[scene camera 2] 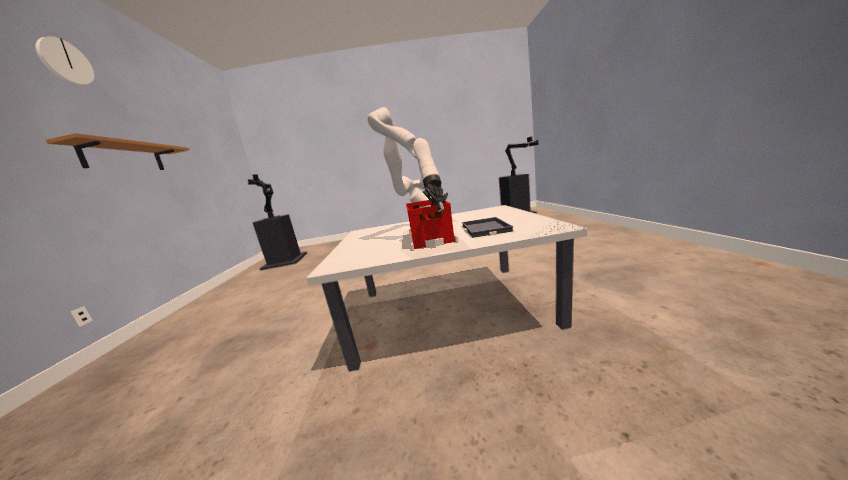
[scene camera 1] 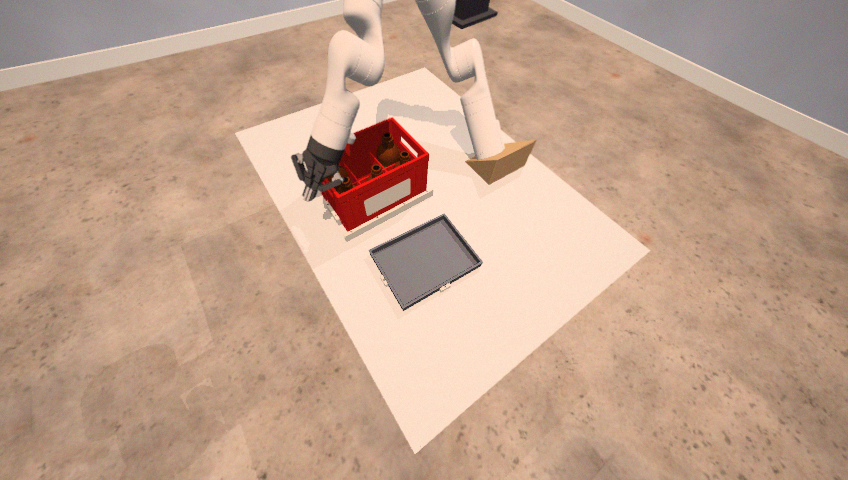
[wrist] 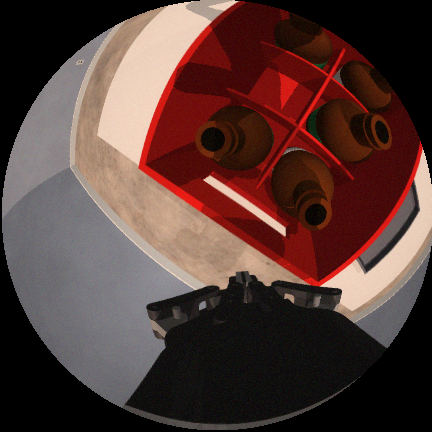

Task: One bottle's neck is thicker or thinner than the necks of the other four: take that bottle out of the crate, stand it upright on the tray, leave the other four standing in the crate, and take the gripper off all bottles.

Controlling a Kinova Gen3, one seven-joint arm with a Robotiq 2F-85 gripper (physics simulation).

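Places are measured from the arm's base along level axes (x left, y ahead, z down), in centimetres.
Pixels of known places: gripper, fingertip midpoint: (scene camera 2: 441, 211) (scene camera 1: 307, 199) (wrist: 241, 279); arm's base, origin of the base link: (scene camera 1: 489, 154).
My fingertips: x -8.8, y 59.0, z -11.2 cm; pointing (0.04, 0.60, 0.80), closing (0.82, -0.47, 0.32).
Note:
For each thing: its top centre in the pictures, then the offset to it from my fingertips. "pt": a spot on its surface instead. Level surfaces: height alone.
- red crate, middle of its top: (wrist: 342, 73) (scene camera 1: 367, 153) (scene camera 2: 425, 203) dx -3.1, dy -19.9, dz -1.8 cm
- bottle, middle of its top: (wrist: 211, 138) dx -8.3, dy -11.1, dz -0.6 cm
- grey tray, surface spot: (scene camera 1: 425, 261) pt dx +25.4, dy -17.6, dz +15.2 cm
- white table, its level: dz +15.7 cm
- low pale strip, surface spot: (scene camera 1: 389, 217) pt dx +7.3, dy -18.3, dz +14.9 cm
The red crate (scene camera 1: 418, 173) (scene camera 2: 443, 228) (wrist: 300, 250) stands on the table and holds five brown bottles. In the wrist view, one bottle (wrist: 250, 137) is at the left, one (wrist: 302, 180) is nearest the gripper, one (wrist: 340, 130) is at the right, and two more (wrist: 302, 42) (wrist: 365, 85) are farther back, their necks partly hidden or dark. I cannot tell surely which neck differs. My gripper (scene camera 1: 308, 193) (scene camera 2: 440, 206) (wrist: 241, 279) is shut and empty, outside the crate's end wall in the wrist view, apart from the bottles. The grey tray (scene camera 1: 425, 261) (scene camera 2: 487, 225) (wrist: 390, 240) holds no bottle.
The white table (scene camera 1: 535, 261) (scene camera 2: 380, 255) bears the crate and tray. A low pale strip (scene camera 1: 389, 217) runs along the crate's long side facing the tray. A tan wedge-shaped piece (scene camera 1: 505, 166) is by the arm's base. The crate's dividers (wrist: 320, 97) stand between the bottles.

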